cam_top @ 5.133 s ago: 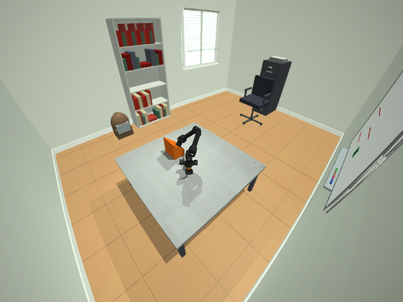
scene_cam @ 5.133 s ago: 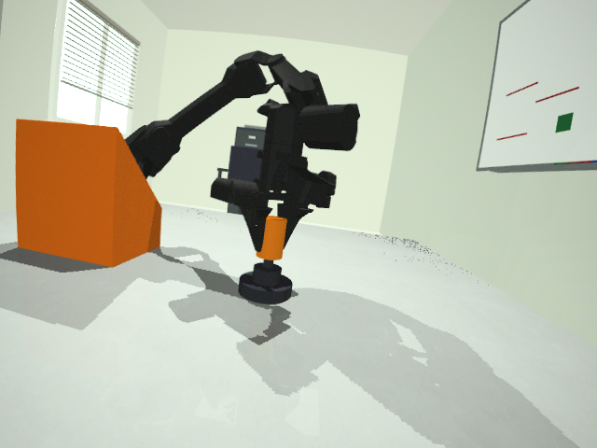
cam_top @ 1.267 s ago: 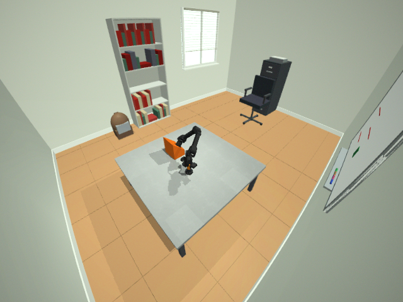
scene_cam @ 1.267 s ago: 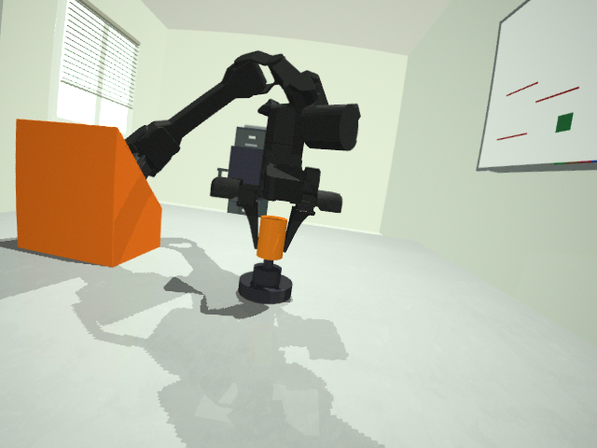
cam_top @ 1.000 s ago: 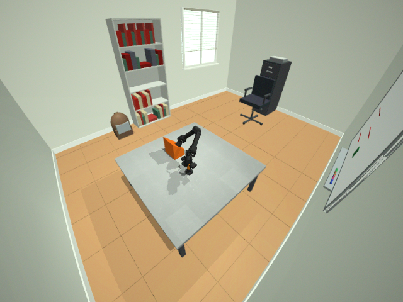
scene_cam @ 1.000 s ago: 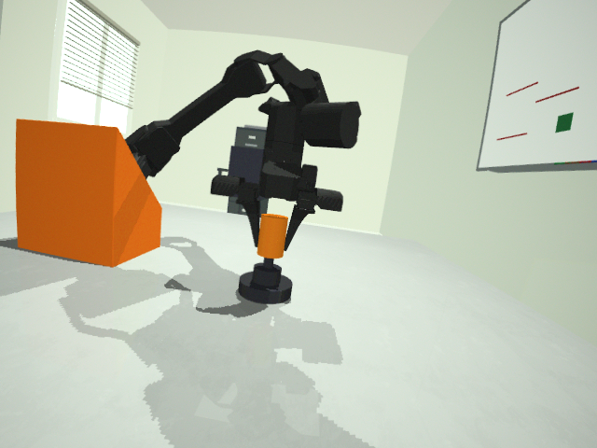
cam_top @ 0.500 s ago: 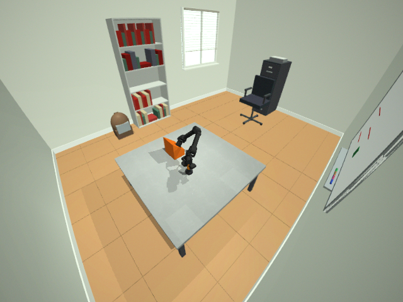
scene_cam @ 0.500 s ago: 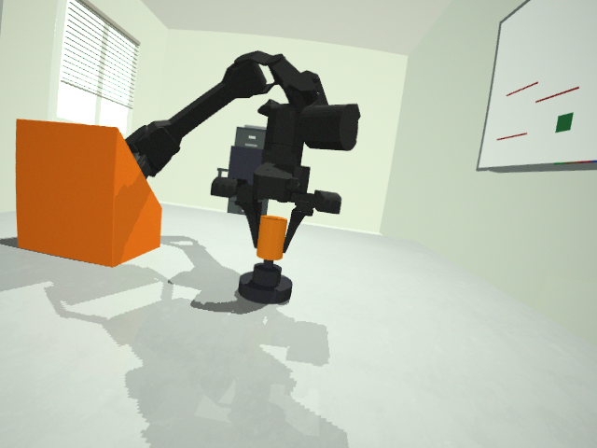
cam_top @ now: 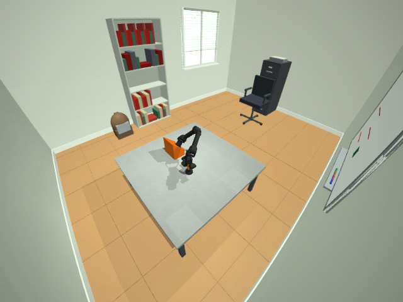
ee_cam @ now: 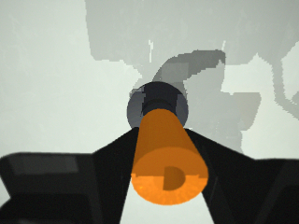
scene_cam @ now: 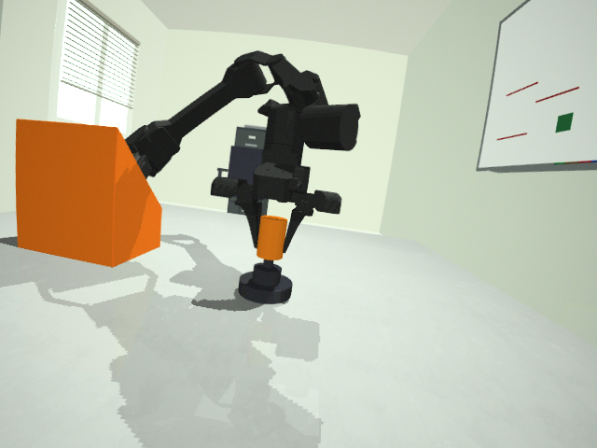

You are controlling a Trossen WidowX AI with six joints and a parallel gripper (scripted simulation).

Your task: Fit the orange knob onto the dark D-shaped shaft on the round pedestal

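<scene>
My gripper tip is now 2 cm below the knob. The rest, counted from my gripper tip: dark pedestal 4 cm below.
</scene>
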